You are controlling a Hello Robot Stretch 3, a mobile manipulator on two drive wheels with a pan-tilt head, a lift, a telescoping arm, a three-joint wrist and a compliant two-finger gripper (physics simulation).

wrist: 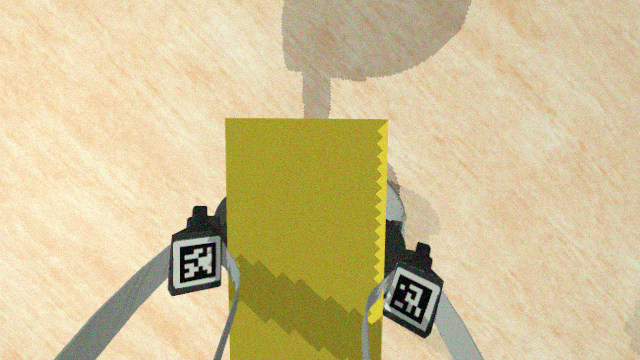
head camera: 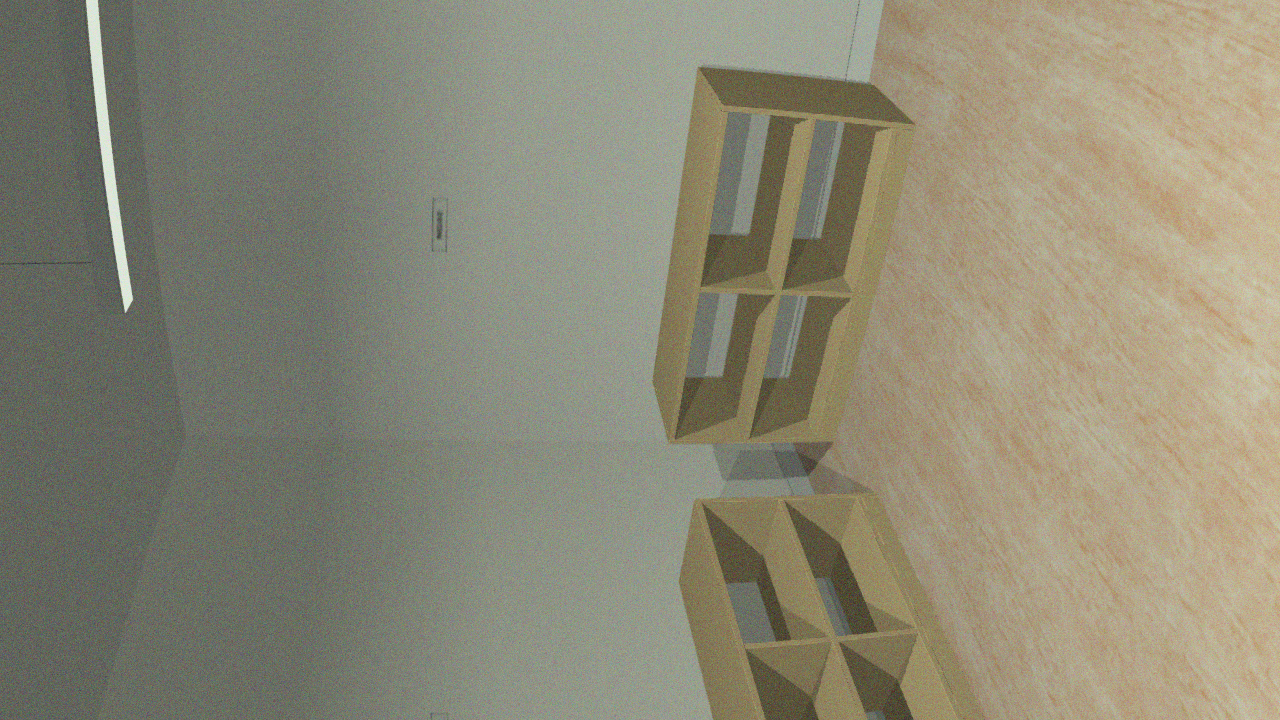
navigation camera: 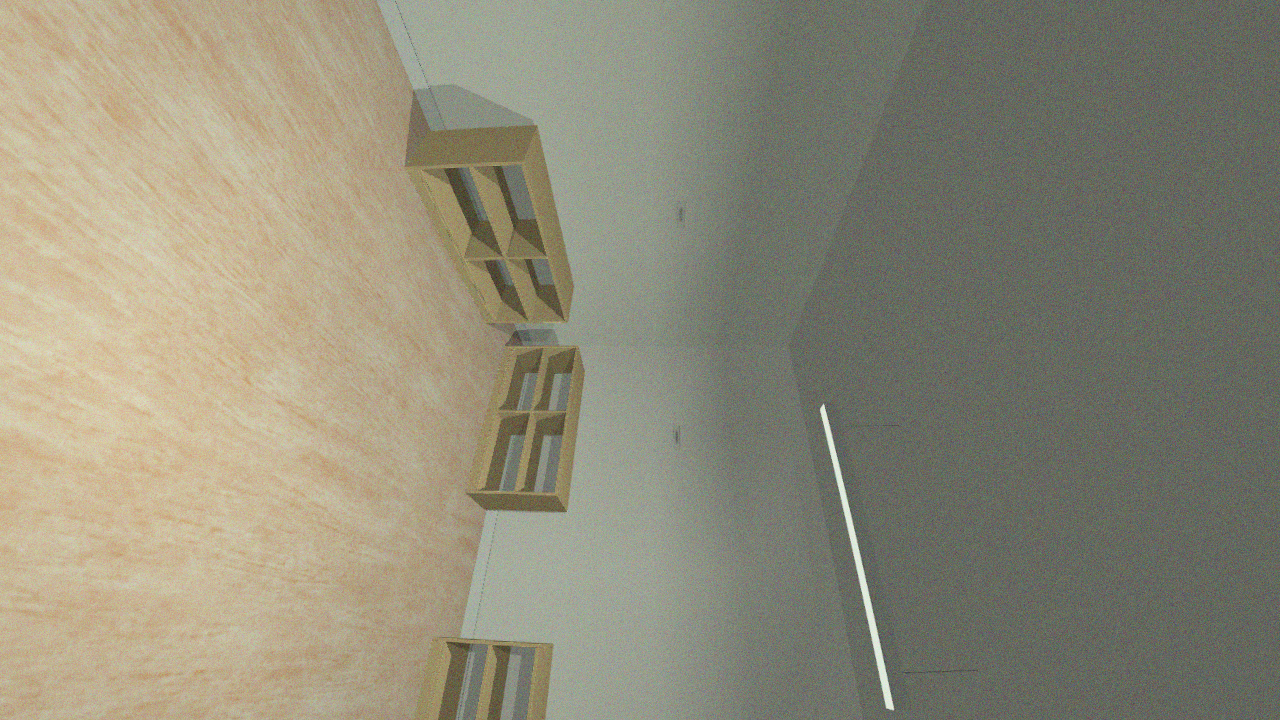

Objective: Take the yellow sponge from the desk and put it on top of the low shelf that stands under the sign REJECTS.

My gripper (wrist: 311, 231) is 0.18 m from the lens. A yellow sponge (wrist: 306, 198): 0.13 m from the lens.
